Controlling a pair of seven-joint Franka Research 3 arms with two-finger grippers.
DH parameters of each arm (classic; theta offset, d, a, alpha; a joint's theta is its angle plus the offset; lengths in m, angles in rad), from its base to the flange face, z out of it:
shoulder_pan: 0 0.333 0 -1.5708
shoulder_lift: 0 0 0 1.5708
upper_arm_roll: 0 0.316 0.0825 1.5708
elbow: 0 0 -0.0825 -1.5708
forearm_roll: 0 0.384 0 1.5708
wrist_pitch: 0 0 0.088 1.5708
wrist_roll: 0 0.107 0 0
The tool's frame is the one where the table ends.
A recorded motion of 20 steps. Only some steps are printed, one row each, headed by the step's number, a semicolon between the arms.
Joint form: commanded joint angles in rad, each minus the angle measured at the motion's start. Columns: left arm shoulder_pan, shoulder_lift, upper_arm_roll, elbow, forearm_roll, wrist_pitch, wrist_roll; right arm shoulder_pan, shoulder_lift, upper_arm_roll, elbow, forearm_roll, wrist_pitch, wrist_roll.
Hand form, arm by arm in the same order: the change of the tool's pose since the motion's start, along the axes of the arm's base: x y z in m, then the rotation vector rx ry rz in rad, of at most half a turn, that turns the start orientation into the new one. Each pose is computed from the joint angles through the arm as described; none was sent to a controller.
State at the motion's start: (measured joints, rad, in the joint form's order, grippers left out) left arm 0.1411 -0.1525 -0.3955 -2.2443 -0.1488 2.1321 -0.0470; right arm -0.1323 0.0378 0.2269 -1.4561 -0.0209 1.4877 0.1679
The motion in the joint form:
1: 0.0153 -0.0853 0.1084 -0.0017 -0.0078 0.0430 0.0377; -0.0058 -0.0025 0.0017 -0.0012 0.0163 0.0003 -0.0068
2: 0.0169 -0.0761 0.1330 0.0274 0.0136 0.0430 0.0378; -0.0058 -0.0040 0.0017 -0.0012 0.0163 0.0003 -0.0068
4: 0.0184 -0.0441 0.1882 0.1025 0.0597 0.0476 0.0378; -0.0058 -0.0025 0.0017 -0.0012 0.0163 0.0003 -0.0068
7: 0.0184 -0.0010 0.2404 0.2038 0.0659 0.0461 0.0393; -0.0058 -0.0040 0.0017 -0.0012 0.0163 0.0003 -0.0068
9: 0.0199 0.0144 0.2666 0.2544 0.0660 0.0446 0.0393; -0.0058 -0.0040 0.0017 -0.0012 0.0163 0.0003 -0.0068
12: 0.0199 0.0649 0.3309 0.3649 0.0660 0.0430 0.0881; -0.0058 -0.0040 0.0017 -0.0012 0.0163 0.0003 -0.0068
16: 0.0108 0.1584 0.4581 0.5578 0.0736 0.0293 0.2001; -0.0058 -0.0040 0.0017 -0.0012 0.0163 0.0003 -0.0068
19: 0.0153 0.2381 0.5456 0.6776 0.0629 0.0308 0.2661; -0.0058 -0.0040 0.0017 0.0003 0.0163 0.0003 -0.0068
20: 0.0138 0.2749 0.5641 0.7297 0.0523 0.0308 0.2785; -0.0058 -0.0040 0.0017 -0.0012 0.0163 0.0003 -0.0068
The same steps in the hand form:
1: 0.0063 0.0598 0.0468 -0.0164 -0.1304 0.0910; -0.0007 -0.0003 0.0008 0.0159 -0.0001 0.0040
2: 0.0144 0.0728 0.0574 -0.0074 -0.1531 0.1048; -0.0012 -0.0003 0.0016 0.0156 -0.0016 0.0040
4: 0.0344 0.1027 0.0805 0.0128 -0.2061 0.1370; -0.0007 -0.0003 0.0008 0.0159 -0.0001 0.0040
7: 0.0566 0.1313 0.1097 0.0019 -0.2638 0.1831; -0.0012 -0.0003 0.0016 0.0156 -0.0016 0.0040
9: 0.0651 0.1471 0.1272 -0.0029 -0.2978 0.2100; -0.0012 -0.0003 0.0016 0.0156 -0.0016 0.0040
12: 0.0841 0.1863 0.1560 0.0019 -0.3603 0.2256; -0.0012 -0.0003 0.0016 0.0156 -0.0016 0.0040
16: 0.1066 0.2611 0.1993 0.0562 -0.4511 0.2280; -0.0012 -0.0003 0.0016 0.0156 -0.0016 0.0040
19: 0.1178 0.3179 0.2131 0.1028 -0.4918 0.2532; -0.0012 -0.0003 0.0023 0.0158 -0.0030 0.0040
20: 0.1261 0.3284 0.2173 0.1106 -0.5075 0.2581; -0.0012 -0.0003 0.0016 0.0156 -0.0016 0.0040

